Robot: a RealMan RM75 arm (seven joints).
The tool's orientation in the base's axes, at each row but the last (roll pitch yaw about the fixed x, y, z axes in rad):
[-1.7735 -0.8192 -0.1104]
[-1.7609 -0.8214 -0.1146]
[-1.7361 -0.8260 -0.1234]
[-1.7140 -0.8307 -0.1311]
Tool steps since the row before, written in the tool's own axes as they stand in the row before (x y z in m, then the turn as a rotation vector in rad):
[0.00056 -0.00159 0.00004 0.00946 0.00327 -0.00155]
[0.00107 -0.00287 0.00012 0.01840 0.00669 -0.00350]
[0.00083 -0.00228 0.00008 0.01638 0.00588 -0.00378]
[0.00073 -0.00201 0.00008 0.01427 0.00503 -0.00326]
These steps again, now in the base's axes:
[-0.00071 0.00044 0.00147 0.00828 -0.00311 0.00494]
[-0.00123 0.00081 0.00269 0.01621 -0.00660 0.00945]
[-0.00102 0.00058 0.00213 0.01422 -0.00650 0.00853]
[-0.00091 0.00049 0.00187 0.01233 -0.00560 0.00749]

